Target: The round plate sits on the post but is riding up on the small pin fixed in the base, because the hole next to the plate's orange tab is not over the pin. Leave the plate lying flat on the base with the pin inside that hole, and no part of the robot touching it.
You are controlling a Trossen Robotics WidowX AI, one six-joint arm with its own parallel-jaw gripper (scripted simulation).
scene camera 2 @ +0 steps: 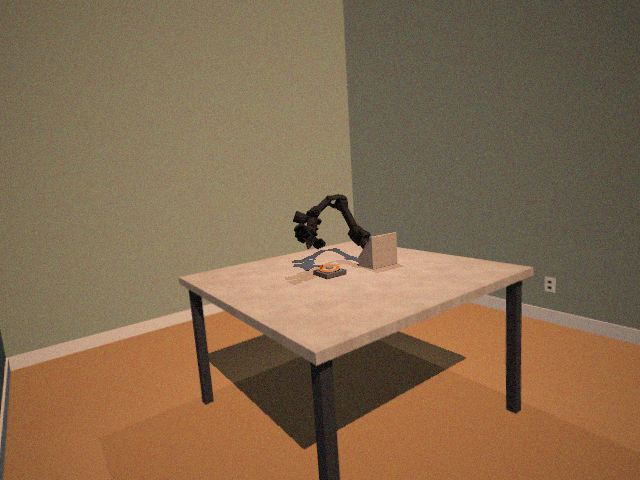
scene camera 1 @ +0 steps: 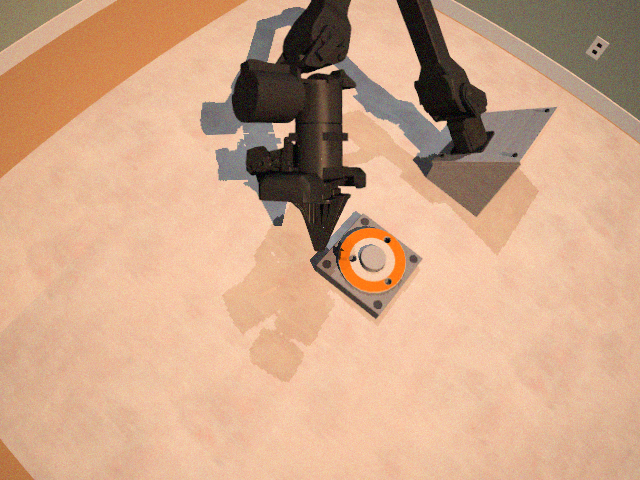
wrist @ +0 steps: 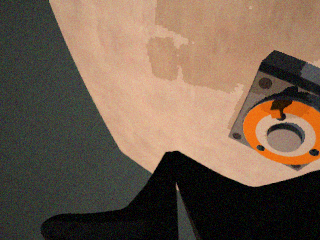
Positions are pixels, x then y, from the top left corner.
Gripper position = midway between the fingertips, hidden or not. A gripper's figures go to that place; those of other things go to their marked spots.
Labels:
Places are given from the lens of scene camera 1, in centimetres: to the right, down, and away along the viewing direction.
my gripper (scene camera 1: 319, 251): 0, 1, 54
square grey base (scene camera 1: 374, 304): 8, 10, 65

